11 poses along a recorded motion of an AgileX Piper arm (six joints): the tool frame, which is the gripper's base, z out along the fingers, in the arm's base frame.
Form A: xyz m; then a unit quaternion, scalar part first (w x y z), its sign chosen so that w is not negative.
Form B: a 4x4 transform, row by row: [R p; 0 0 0 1], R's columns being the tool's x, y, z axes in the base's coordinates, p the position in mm. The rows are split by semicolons. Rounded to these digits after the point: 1 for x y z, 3 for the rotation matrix.
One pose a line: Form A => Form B
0.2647, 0.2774, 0.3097, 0.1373, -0.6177, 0.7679, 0.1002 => -0.199, -0.976, 0.087, 264.7; -0.921, 0.217, 0.323, 277.4; -0.335, -0.016, -0.942, 309.7; 0, 0, 0, 1
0.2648, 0.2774, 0.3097, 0.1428, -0.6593, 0.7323, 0.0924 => -0.090, -0.992, 0.087, 264.8; -0.939, 0.113, 0.324, 277.4; -0.331, -0.053, -0.942, 309.7; 0, 0, 0, 1
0.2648, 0.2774, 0.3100, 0.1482, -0.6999, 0.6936, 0.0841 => 0.024, -0.996, 0.088, 264.8; -0.946, 0.006, 0.324, 277.4; -0.323, -0.091, -0.942, 310.0; 0, 0, 0, 1
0.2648, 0.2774, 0.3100, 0.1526, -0.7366, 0.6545, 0.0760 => 0.132, -0.987, 0.088, 264.8; -0.941, -0.097, 0.324, 277.4; -0.312, -0.125, -0.942, 310.0; 0, 0, 0, 1
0.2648, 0.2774, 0.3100, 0.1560, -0.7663, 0.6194, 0.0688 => 0.223, -0.971, 0.088, 264.8; -0.928, -0.184, 0.324, 277.4; -0.299, -0.154, -0.942, 310.0; 0, 0, 0, 1
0.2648, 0.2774, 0.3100, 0.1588, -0.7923, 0.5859, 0.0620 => 0.306, -0.948, 0.088, 264.8; -0.909, -0.263, 0.324, 277.4; -0.284, -0.179, -0.942, 310.0; 0, 0, 0, 1
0.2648, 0.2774, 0.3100, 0.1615, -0.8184, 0.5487, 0.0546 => 0.392, -0.916, 0.088, 264.8; -0.881, -0.346, 0.324, 277.4; -0.267, -0.204, -0.942, 310.0; 0, 0, 0, 1
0.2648, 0.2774, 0.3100, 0.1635, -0.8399, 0.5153, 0.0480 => 0.464, -0.881, 0.088, 264.8; -0.850, -0.415, 0.324, 277.4; -0.249, -0.225, -0.942, 310.0; 0, 0, 0, 1
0.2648, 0.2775, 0.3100, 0.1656, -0.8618, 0.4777, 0.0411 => 0.540, -0.837, 0.087, 264.8; -0.810, -0.489, 0.325, 277.5; -0.229, -0.246, -0.942, 310.0; 0, 0, 0, 1
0.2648, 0.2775, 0.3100, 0.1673, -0.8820, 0.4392, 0.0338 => 0.612, -0.786, 0.087, 264.8; -0.763, -0.558, 0.325, 277.5; -0.207, -0.265, -0.942, 310.0; 0, 0, 0, 1
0.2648, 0.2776, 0.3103, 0.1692, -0.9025, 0.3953, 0.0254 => 0.686, -0.722, 0.088, 264.8; -0.705, -0.630, 0.325, 277.6; -0.180, -0.285, -0.941, 310.3; 0, 0, 0, 1
